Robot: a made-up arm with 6 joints. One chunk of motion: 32 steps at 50 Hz.
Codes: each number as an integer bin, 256 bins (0 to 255) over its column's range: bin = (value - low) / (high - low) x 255, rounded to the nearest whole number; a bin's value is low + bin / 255 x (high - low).
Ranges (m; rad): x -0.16..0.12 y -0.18..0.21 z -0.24..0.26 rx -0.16..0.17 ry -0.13..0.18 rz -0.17..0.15
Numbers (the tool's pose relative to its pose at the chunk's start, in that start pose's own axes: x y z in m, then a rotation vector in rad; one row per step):
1: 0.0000 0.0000 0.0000 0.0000 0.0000 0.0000
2: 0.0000 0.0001 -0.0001 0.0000 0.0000 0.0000
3: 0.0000 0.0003 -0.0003 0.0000 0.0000 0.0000
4: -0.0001 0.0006 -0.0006 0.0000 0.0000 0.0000
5: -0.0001 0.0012 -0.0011 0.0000 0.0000 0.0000
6: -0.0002 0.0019 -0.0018 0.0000 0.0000 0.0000
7: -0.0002 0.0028 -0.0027 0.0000 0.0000 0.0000
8: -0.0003 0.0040 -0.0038 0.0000 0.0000 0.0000
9: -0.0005 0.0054 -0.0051 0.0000 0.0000 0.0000
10: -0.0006 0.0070 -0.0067 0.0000 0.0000 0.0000
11: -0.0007 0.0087 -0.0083 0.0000 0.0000 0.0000
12: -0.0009 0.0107 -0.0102 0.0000 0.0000 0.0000
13: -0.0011 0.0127 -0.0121 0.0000 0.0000 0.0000
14: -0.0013 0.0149 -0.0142 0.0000 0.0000 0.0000
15: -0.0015 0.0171 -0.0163 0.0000 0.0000 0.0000
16: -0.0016 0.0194 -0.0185 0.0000 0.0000 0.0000
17: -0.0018 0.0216 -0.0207 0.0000 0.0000 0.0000
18: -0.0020 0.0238 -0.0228 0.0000 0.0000 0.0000
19: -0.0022 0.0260 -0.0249 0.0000 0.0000 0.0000
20: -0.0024 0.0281 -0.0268 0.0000 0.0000 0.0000
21: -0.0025 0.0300 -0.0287 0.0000 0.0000 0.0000
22: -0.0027 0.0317 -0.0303 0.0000 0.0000 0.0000
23: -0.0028 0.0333 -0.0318 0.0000 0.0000 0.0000
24: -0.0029 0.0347 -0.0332 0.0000 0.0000 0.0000
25: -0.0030 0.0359 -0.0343 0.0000 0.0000 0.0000
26: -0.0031 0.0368 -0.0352 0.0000 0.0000 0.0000
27: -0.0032 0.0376 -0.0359 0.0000 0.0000 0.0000
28: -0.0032 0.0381 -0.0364 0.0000 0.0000 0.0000
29: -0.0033 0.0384 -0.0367 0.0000 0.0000 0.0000
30: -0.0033 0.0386 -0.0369 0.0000 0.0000 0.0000
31: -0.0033 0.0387 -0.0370 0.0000 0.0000 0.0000
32: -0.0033 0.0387 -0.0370 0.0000 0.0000 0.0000
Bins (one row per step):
1: 146 118 122 124 107 135
2: 146 118 122 124 107 135
3: 146 118 122 124 107 135
4: 146 118 122 124 107 135
5: 146 118 122 124 107 135
6: 146 119 121 124 107 135
7: 146 120 121 124 107 135
8: 145 120 120 124 107 135
9: 145 121 120 124 107 135
10: 145 122 119 124 107 135
11: 145 123 118 124 107 135
12: 145 125 117 124 107 135
13: 145 126 116 124 107 135
14: 145 127 115 124 107 135
15: 144 129 114 124 107 135
16: 144 130 113 124 107 135
17: 144 132 112 124 107 135
18: 144 133 111 124 107 135
19: 144 135 110 124 107 135
20: 144 136 109 124 107 135
21: 143 137 108 124 107 135
22: 143 138 107 124 107 135
23: 143 139 106 124 107 135
24: 143 140 105 124 107 135
25: 143 141 105 124 107 135
26: 143 142 104 124 107 135
27: 143 142 104 124 107 135
28: 143 143 104 124 107 135
29: 143 143 104 124 107 135
30: 143 143 104 124 107 135
31: 143 143 104 124 107 135
32: 143 143 104 124 107 135

